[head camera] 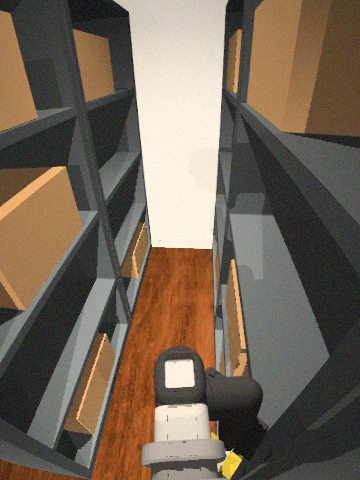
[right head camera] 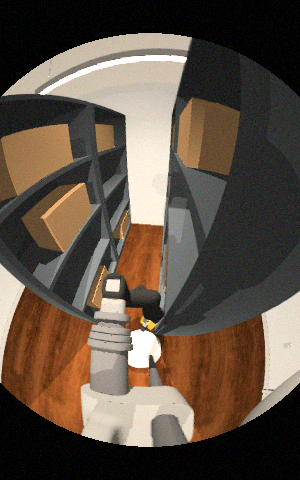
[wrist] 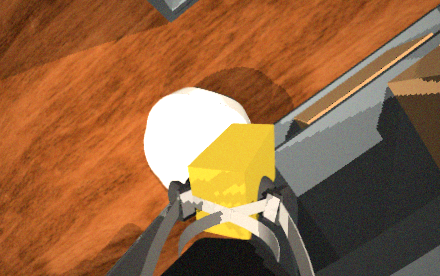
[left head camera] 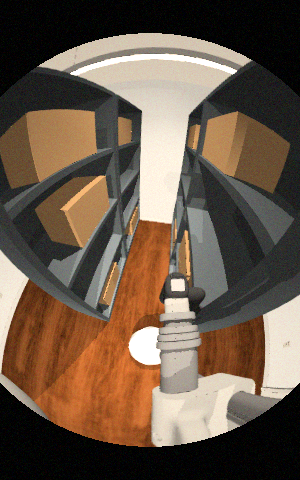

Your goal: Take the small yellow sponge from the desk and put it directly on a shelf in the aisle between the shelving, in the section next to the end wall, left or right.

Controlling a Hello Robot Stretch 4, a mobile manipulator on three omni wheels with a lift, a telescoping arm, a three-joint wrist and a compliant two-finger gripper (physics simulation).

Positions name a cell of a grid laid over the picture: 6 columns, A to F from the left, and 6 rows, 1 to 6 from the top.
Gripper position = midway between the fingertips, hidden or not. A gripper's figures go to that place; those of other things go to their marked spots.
Labels:
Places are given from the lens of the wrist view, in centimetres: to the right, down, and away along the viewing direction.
my gripper (wrist: D5): 1, 5, 25
small yellow sponge (wrist: D4): 1, 2, 18

